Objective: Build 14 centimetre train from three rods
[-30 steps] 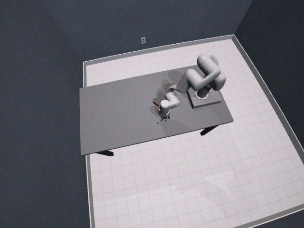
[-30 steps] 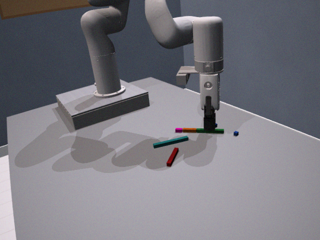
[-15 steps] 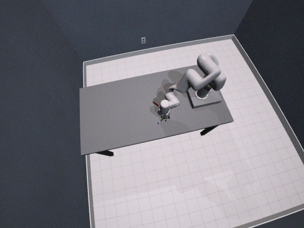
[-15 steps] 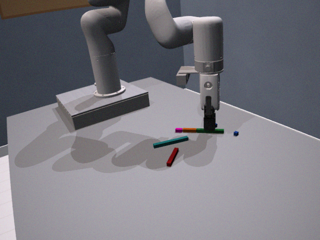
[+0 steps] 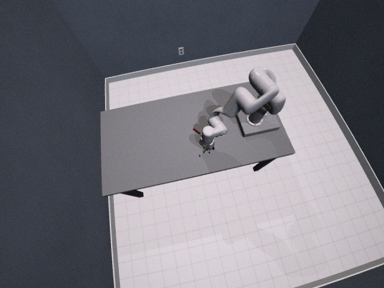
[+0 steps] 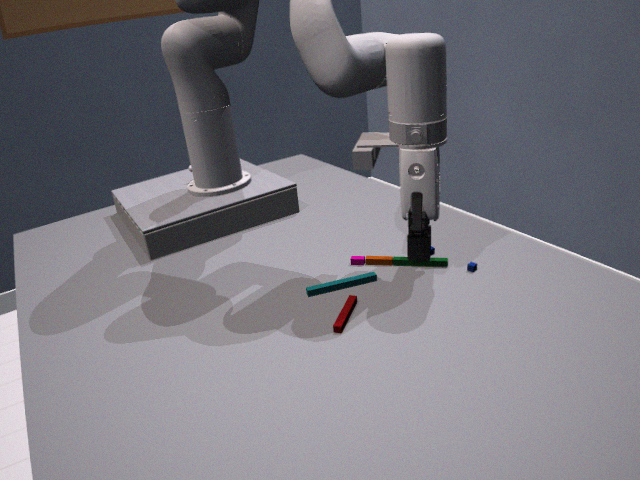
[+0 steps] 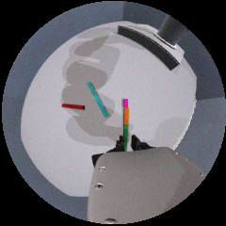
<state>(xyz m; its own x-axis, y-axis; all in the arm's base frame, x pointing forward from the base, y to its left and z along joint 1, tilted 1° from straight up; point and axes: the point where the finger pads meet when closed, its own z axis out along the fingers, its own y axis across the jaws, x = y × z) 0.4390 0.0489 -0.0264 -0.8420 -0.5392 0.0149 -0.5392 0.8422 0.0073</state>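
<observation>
Right now the green rod is 3 cm below my hand. The rest, counted from my hand: turquoise rod (5 cm behind, 12 cm to the right, 3 cm below); then orange rod (5 cm behind, 3 cm to the right, 3 cm below); then magenta rod (8 cm behind, 5 cm to the right, 3 cm below).
</observation>
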